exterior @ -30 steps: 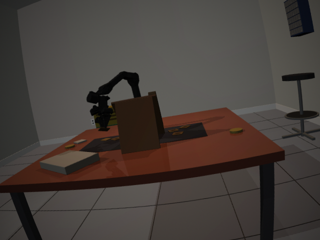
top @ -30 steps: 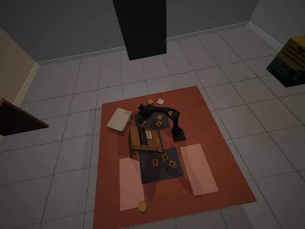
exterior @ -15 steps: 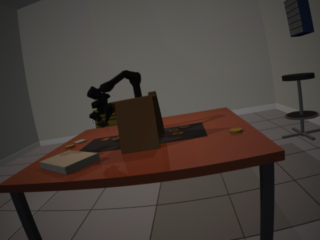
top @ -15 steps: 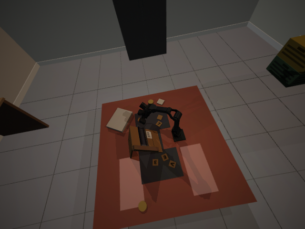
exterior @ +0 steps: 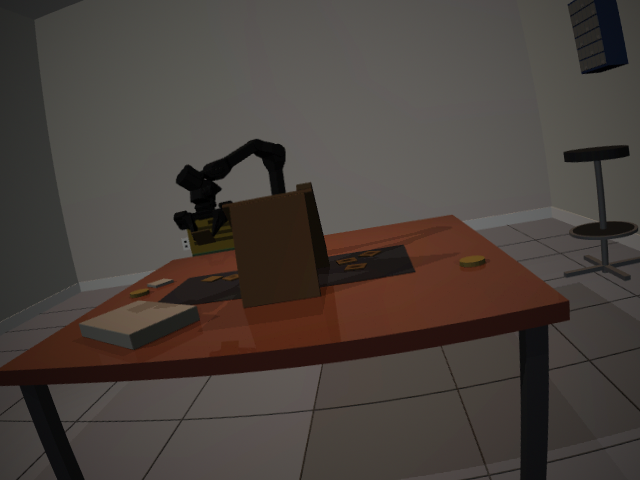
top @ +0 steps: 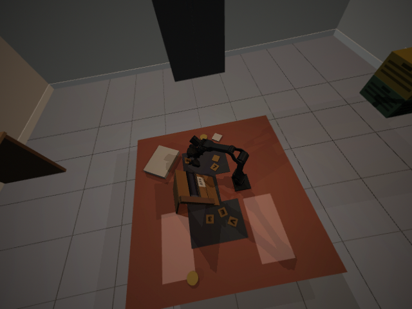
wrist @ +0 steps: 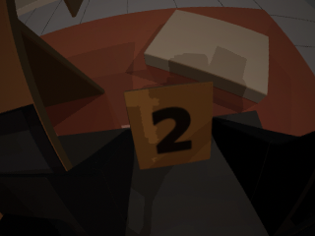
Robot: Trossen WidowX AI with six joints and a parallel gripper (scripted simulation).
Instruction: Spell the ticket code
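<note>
Right now the white ticket is 30 mm behind my gripper tip, 170 mm to the left of it and 70 mm below it. The rest, counted from my gripper tip: book: 210 mm ahead, 190 mm to the right, 150 mm below; then dark mat: 120 mm behind, 210 mm to the left, 170 mm below; then tile: right at my gripper tip.
</note>
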